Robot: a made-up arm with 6 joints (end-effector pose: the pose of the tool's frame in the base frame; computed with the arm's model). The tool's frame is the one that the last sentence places. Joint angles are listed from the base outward.
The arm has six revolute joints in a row. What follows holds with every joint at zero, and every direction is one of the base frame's.
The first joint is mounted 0.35 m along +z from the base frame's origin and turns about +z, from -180 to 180 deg.
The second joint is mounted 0.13 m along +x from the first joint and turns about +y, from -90 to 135 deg.
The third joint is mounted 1.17 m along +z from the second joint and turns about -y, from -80.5 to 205 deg.
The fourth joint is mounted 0.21 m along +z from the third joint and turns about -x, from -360 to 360 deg.
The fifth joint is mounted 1.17 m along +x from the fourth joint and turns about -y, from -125 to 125 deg.
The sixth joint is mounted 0.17 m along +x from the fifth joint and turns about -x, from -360 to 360 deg.
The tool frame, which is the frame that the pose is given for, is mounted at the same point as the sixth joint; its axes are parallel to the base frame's.
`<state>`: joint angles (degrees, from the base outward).
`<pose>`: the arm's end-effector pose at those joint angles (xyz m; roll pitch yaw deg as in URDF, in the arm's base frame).
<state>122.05 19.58 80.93 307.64 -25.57 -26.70</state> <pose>-0.5861 0.8266 2.6929 57.26 -41.70 149.29</pose>
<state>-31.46 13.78 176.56 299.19 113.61 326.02</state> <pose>-0.6924 0.2642 1.5394 -61.82 33.05 -104.09</pose>
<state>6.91 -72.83 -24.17 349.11 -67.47 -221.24</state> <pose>-0.2159 0.0037 1.6596 -131.21 18.15 17.49</pose>
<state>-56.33 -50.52 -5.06 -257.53 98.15 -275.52</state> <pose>0.0851 0.1686 2.0325 140.55 14.53 30.54</pose>
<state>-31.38 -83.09 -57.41 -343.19 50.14 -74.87</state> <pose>-0.0008 0.0447 1.3468 25.07 -70.05 9.20</pose>
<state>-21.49 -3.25 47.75 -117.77 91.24 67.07</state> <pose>0.5925 -0.3949 2.5068 77.08 18.06 -89.99</pose>
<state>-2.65 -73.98 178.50 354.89 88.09 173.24</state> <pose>-0.9865 0.0305 -0.5624 -174.87 19.36 -8.06</pose>
